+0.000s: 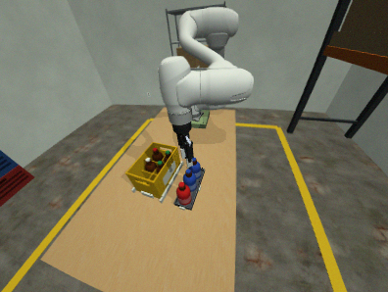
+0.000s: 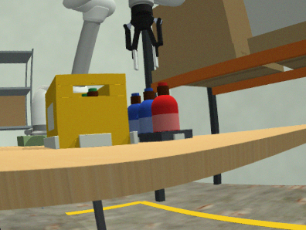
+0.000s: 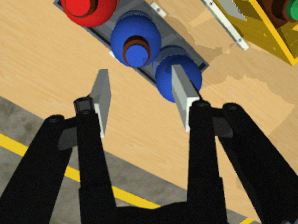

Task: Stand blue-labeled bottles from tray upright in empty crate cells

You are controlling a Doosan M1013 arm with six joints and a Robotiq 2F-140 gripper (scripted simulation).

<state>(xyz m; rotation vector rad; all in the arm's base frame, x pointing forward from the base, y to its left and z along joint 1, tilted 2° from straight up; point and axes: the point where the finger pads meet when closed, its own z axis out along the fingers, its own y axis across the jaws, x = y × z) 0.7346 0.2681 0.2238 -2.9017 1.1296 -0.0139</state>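
The red-labeled bottle is 17 cm below my hand and 9 cm ahead of it. From my hand the other things lie so: yellow crate: 22 cm to the right, 17 cm below; then dark tray: 24 cm below.
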